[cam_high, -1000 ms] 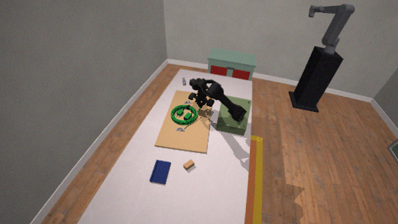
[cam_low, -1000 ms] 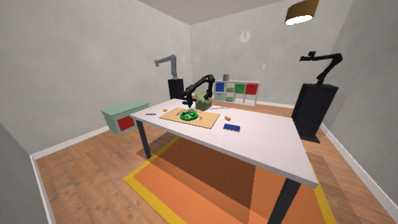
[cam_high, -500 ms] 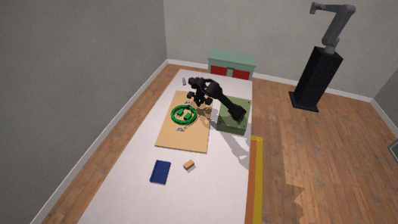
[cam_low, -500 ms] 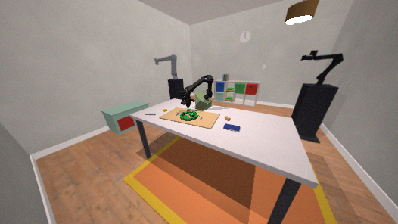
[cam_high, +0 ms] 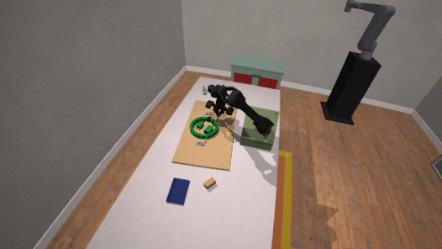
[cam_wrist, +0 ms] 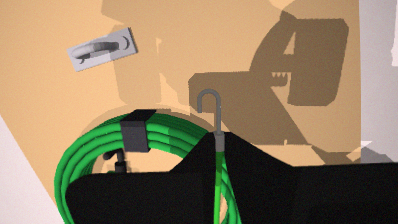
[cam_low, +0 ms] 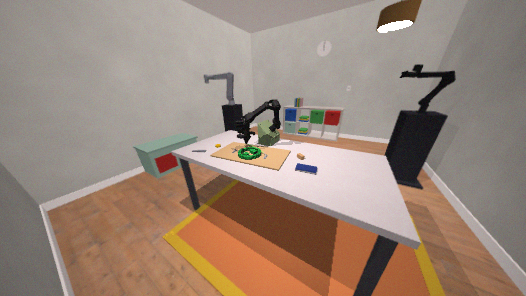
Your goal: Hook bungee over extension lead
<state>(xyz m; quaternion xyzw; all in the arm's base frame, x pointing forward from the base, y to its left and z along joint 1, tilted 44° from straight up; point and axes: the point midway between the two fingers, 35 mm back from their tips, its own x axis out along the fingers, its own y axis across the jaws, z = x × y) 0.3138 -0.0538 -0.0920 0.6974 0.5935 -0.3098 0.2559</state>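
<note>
The green extension lead is 80 mm to the left of my hand, 80 mm ahead of it and 70 mm below it. From my hand the other things lie so: yellow disc (320 mm to the right, 90 mm below, 60 mm ahead); tan block (480 mm to the left, 80 mm below, 70 mm behind).
</note>
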